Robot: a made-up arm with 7 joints. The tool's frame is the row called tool.
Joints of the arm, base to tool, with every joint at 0 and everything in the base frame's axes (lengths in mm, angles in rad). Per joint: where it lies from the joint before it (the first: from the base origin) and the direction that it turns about. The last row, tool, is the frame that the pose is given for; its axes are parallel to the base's.
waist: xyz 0 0 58.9 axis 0 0 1
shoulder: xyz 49.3 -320.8 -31.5 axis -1 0 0
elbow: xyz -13.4 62.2 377.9 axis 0 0 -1
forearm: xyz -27.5 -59.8 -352.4 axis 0 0 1
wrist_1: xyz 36.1 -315 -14.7 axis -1 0 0
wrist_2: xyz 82.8 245.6 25.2 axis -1 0 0
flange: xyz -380.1 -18.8 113.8 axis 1 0 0
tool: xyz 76.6 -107 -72.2
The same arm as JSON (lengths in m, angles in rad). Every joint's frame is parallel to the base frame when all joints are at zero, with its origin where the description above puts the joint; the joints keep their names.
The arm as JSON. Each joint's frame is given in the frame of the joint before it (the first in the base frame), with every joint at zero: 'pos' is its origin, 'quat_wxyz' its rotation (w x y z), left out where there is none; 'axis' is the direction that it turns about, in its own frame. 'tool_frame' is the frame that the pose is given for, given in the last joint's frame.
{"length_unit": "m", "angle_unit": "rad", "joints": [{"joint": "waist", "pos": [0.0, 0.0, 0.0589], "axis": [0.0, 0.0, 1.0]}, {"joint": "shoulder", "pos": [0.0493, -0.3208, -0.0315], "axis": [-1.0, 0.0, 0.0]}, {"joint": "elbow", "pos": [-0.0134, 0.0622, 0.3779], "axis": [0.0, 0.0, -1.0]}, {"joint": "forearm", "pos": [-0.0275, -0.0598, -0.3524], "axis": [0.0, 0.0, 1.0]}, {"joint": "wrist_1", "pos": [0.0361, -0.315, -0.0147], "axis": [-1.0, 0.0, 0.0]}, {"joint": "wrist_2", "pos": [0.0828, 0.2456, 0.0252], "axis": [-1.0, 0.0, 0.0]}, {"joint": "flange", "pos": [-0.3801, -0.0188, 0.1138], "axis": [1.0, 0.0, 0.0]}], "tool_frame": {"pos": [0.0766, -0.107, -0.0722]}}
